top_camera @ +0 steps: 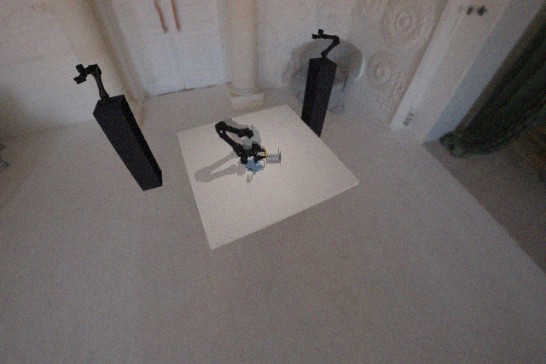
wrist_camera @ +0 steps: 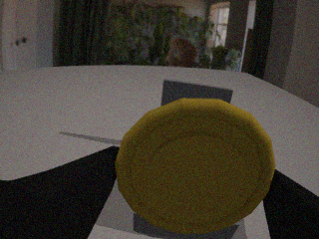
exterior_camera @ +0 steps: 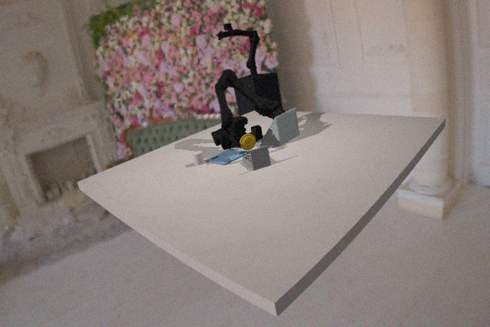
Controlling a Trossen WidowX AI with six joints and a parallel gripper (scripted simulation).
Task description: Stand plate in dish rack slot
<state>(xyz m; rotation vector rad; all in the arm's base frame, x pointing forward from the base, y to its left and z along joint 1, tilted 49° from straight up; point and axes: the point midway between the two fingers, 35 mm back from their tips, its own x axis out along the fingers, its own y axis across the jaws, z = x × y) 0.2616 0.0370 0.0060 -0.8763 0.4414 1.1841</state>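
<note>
Now: the grey dish rack 30 mm ahead of my gripper tip, 60 mm to the left of it and 50 mm below it. The rest, counted from my gripper tip: yellow plate 10 mm to the right; then blue spoon 80 mm behind, 140 mm to the right, 70 mm below; then flat blue sheet 30 mm ahead, 130 mm to the right, 70 mm below.
</note>
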